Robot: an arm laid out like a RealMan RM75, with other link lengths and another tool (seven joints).
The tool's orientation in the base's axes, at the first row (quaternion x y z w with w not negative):
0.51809 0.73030 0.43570 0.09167
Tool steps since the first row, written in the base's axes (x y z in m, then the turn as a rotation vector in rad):
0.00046 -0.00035 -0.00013 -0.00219 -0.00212 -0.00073
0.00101 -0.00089 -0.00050 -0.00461 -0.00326 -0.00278
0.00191 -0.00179 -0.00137 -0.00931 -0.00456 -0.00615
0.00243 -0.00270 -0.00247 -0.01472 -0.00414 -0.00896
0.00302 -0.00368 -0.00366 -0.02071 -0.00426 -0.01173
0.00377 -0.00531 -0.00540 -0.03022 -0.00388 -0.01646
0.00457 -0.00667 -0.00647 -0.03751 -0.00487 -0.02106
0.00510 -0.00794 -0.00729 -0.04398 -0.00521 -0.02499
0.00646 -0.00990 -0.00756 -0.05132 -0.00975 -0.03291
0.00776 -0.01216 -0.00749 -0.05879 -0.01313 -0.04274
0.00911 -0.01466 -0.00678 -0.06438 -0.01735 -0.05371
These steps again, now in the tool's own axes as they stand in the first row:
-0.00054 0.00019 0.00016 -0.00103 -0.00219 -0.00199
-0.00135 0.00024 0.00041 -0.00155 -0.00543 -0.00279
-0.00279 0.00014 0.00098 -0.00161 -0.01118 -0.00421
-0.00413 -0.00039 0.00145 0.00026 -0.01686 -0.00545
-0.00559 -0.00094 0.00198 0.00195 -0.02295 -0.00735
-0.00784 -0.00184 0.00259 0.00502 -0.03282 -0.00986
-0.00967 -0.00220 0.00297 0.00598 -0.04120 -0.01188
-0.01123 -0.00254 0.00309 0.00734 -0.04848 -0.01348
-0.01357 -0.00198 0.00298 0.00430 -0.05962 -0.01546
-0.01602 -0.00124 0.00248 0.00168 -0.07215 -0.01573
-0.01848 -0.00002 0.00149 -0.00284 -0.08431 -0.01466

